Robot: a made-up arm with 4 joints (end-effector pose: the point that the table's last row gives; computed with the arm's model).
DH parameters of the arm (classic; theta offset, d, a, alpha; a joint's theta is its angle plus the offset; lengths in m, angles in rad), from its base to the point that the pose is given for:
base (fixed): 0 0.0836 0 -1.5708
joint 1: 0 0.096 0.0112 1.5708
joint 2: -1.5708 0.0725 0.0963 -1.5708
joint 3: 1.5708 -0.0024 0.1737 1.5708
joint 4: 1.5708 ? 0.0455 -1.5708
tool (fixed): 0 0.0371 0 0
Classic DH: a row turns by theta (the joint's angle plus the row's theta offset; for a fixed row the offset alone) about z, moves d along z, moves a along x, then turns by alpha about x.
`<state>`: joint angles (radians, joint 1 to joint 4).
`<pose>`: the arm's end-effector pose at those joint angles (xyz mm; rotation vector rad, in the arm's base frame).
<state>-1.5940 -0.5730 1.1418 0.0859</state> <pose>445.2 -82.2 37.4 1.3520 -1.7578 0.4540</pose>
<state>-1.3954 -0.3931 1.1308 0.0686</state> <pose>432.2 -96.4 -18.2 1.2223 -1.4968 0.4591</pose>
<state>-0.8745 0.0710 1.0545 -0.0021</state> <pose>379.7 -128.2 -142.1 0.9521 -0.7506 0.5192</pose>
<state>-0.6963 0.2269 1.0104 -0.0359</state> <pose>360.9 -136.4 -175.9 0.8742 -0.4863 0.5594</pose>
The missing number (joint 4, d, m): 0.5072
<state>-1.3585 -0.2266 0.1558 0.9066</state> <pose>91.3 -467.9 -61.4 0.2531 -2.2655 -0.2327</pose>
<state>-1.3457 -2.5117 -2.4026 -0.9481</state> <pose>-527.3 -58.2 262.2 0.5194 2.2658 -1.0820</pose>
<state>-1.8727 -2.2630 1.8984 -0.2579</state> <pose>302.0 -76.3 323.3 -1.6201 1.7723 -0.1219</pose>
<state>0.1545 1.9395 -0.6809 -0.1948</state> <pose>573.1 352.0 276.0 -0.4793 -0.4187 1.8133</pose>
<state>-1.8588 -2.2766 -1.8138 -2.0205</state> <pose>-553.0 216.1 -233.5 1.7917 2.0510 -0.2969</pose>
